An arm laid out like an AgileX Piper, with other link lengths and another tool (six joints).
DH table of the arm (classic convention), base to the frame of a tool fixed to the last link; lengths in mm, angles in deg. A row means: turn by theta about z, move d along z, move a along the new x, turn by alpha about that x. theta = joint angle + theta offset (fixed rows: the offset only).
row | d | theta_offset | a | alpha
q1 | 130.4 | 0 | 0 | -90
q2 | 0 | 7.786 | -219.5 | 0
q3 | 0 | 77.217 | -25.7 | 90
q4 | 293.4 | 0 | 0 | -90
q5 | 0 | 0 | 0 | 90
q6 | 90.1 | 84.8 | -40 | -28.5
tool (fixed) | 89.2 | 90 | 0 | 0
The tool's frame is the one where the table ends.
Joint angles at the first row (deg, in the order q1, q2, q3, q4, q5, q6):
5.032, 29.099, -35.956, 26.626, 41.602, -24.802
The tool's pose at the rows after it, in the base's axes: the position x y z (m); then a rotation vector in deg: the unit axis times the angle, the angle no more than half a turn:
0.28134 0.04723 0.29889 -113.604 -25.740 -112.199
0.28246 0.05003 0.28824 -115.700 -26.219 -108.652
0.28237 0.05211 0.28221 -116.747 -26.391 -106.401
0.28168 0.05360 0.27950 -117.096 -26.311 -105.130
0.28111 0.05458 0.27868 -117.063 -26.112 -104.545
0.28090 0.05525 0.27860 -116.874 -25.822 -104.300
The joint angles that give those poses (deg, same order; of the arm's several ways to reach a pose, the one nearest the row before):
5.031, 30.967, -35.955, 26.680, 44.037, -24.895
5.032, 32.093, -35.956, 26.825, 45.970, -24.985
5.034, 32.650, -35.956, 27.114, 47.269, -25.048
5.032, 32.804, -35.957, 27.484, 48.087, -25.050
5.031, 32.804, -35.956, 27.857, 48.475, -25.051
5.031, 32.806, -35.957, 28.230, 48.582, -25.052

